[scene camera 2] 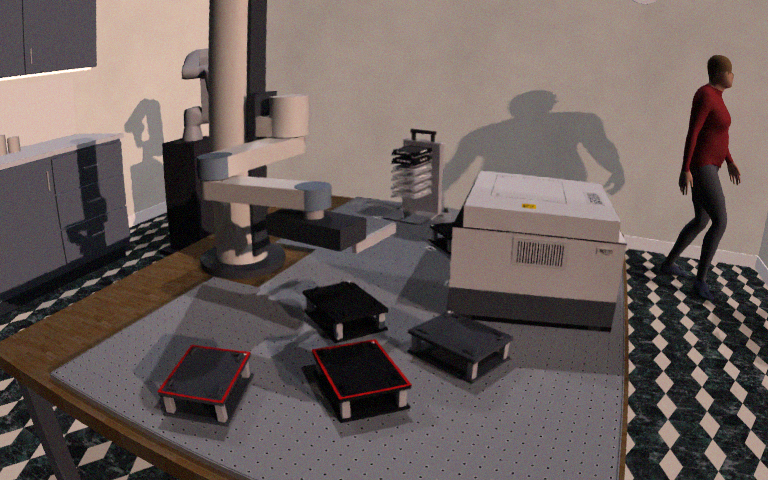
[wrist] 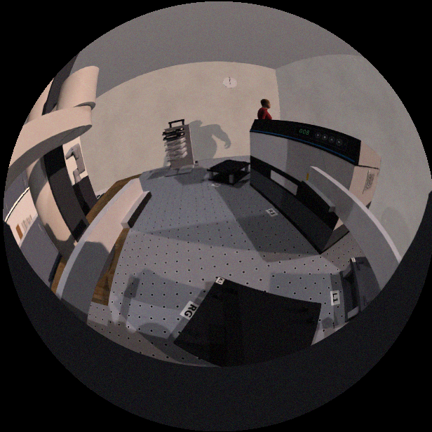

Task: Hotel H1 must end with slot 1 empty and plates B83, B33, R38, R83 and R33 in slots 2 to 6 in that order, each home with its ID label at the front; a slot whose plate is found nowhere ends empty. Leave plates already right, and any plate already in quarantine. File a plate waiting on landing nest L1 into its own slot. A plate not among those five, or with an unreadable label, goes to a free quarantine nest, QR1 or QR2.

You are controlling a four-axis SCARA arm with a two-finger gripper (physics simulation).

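Frame: origin at the arm's base, x ahead, y left, z up, level; centimetres.
Seen in the pictures: arm's base at its link origin: [scene camera 2: 242, 261].
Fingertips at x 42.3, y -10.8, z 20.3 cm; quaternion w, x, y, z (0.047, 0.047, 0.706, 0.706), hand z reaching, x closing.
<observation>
Pixels of each thing's top centre, then the offset from my fingertips to it. "spot": a spot on its surface instead.
- Landing nest L1 at its top centre: [scene camera 2: 461, 332] dz -13.6, dx +27.8, dy -15.1 cm
- black nest labelled RG at its top centre: [scene camera 2: 343, 295] dz -13.0, dx +0.9, dy -10.3 cm
- large white device at its top centre: [scene camera 2: 543, 192] dz +6.2, dx +36.8, dy +20.7 cm
- black nest at a spot on its surface: [scene camera 2: 443, 236] spot: dz -18.7, dx +3.8, dy +51.1 cm
The hotel [scene camera 2: 434, 181] [wrist: 188, 146] stands upright at the far end of the table. Its tiers look dark near the top and pale below; plate ID labels and slot numbers are too small to read. My gripper [scene camera 2: 380, 219] [wrist: 227, 175] is open and empty, above the table between the hotel and the near nests. Landing nest L1 [scene camera 2: 461, 337] [wrist: 361, 284] is a dark grey stand, with no plate visible on it. Two red-rimmed nests [scene camera 2: 205, 373] [scene camera 2: 362, 369] stand at the near side, with no plate visible on either; their labels do not show.
The black nest labelled RG [scene camera 2: 345, 302] [wrist: 250, 320] stands mid-table. The large white device [scene camera 2: 535, 254] [wrist: 295, 162] stands at the right, with label R1 [wrist: 271, 212] by its front. Another black nest [scene camera 2: 443, 236] [wrist: 228, 166] stands between it and the hotel. A red-shirted person [scene camera 2: 707, 130] [wrist: 264, 111] is beyond the table.
</observation>
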